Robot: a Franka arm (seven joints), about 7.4 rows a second.
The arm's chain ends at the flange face. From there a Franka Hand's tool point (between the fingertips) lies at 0.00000 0.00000 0.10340 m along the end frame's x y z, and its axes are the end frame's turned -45 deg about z.
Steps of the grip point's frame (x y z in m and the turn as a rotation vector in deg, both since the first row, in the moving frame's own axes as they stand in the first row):
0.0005 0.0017 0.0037 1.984 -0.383 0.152
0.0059 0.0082 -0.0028 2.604 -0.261 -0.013
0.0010 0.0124 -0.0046 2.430 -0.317 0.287
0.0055 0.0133 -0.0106 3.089 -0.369 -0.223
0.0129 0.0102 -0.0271 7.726 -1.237 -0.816
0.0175 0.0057 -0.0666 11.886 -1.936 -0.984
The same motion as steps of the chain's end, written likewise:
0.0046 0.0029 0.0038 1.132 -1.674 0.152
0.0136 0.0046 -0.0027 1.657 -2.026 -0.013
0.0130 0.0108 -0.0045 1.494 -1.942 0.287
0.0177 0.0090 -0.0104 1.923 -2.445 -0.223
0.0278 0.0063 -0.0261 4.588 -6.338 -0.816
0.0340 0.0041 -0.0643 7.036 -9.774 -0.984

